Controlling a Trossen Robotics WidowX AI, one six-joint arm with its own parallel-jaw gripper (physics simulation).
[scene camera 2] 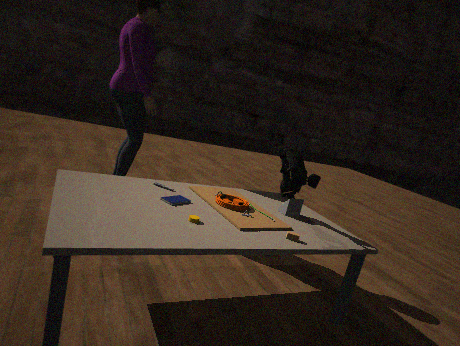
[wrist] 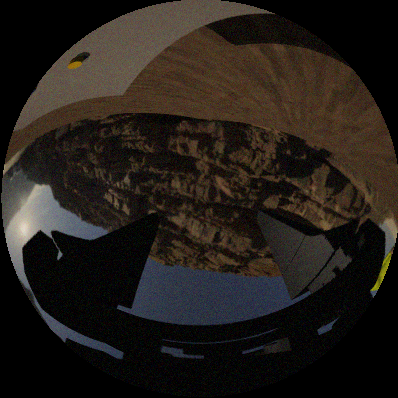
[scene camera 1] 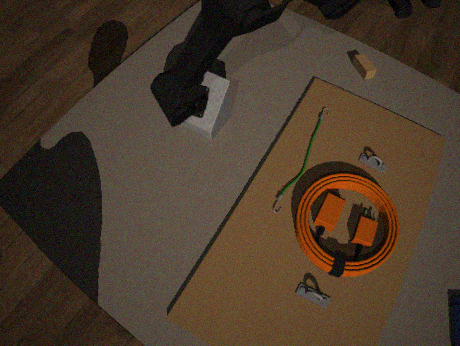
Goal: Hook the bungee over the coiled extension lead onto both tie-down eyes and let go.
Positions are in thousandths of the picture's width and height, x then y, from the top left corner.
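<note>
There's an orange coiled extension lead (scene camera 1: 716, 617) resting on a brown board, though in the wrist view the lead is out of frame. My gripper (wrist: 524, 544) is open and it's holding nothing.
</note>
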